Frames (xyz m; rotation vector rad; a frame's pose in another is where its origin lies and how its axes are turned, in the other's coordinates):
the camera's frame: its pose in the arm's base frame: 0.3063 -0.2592 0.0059 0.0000 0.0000 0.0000
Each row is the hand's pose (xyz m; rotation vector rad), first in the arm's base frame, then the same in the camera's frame.
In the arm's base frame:
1: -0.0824 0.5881 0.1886 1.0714 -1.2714 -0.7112
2: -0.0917 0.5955 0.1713 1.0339 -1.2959 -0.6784
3: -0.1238 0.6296 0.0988 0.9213 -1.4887 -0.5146
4: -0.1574 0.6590 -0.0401 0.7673 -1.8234 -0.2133
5: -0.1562 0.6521 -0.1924 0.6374 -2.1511 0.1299
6: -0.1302 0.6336 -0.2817 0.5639 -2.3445 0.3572
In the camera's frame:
1: -0.3887 0.8473 0.1827 1.0714 -1.2714 -0.7112
2: -0.3980 0.8547 0.1654 1.0339 -1.2959 -0.6784
3: -0.4301 0.8888 0.0929 0.9213 -1.4887 -0.5146
4: -0.4637 0.9182 -0.0460 0.7673 -1.8234 -0.2133
5: -0.4625 0.9113 -0.1983 0.6374 -2.1511 0.1299
6: -0.4365 0.8928 -0.2876 0.5639 -2.3445 0.3572

